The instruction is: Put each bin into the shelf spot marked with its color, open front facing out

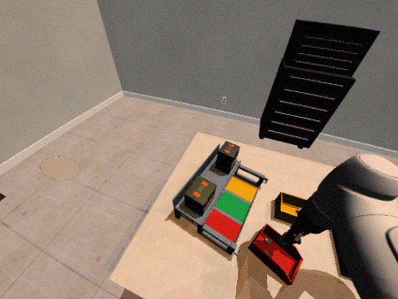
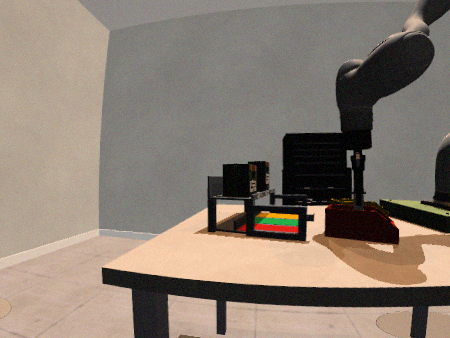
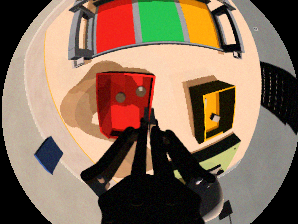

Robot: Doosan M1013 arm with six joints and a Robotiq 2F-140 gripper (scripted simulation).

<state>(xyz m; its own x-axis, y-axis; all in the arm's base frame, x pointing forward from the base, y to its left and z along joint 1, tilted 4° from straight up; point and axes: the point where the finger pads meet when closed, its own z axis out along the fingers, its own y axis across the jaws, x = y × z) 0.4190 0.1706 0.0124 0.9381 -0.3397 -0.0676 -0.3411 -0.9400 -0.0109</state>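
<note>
Now: the red bin 1 cm ahead of my hand, 5 cm to the left of it and 4 cm below it. From my hand the other things lie so: yellow bin 5 cm behind, 16 cm to the right, 4 cm below; dark box 32 cm ahead, 21 cm to the right, 9 cm above.
</note>
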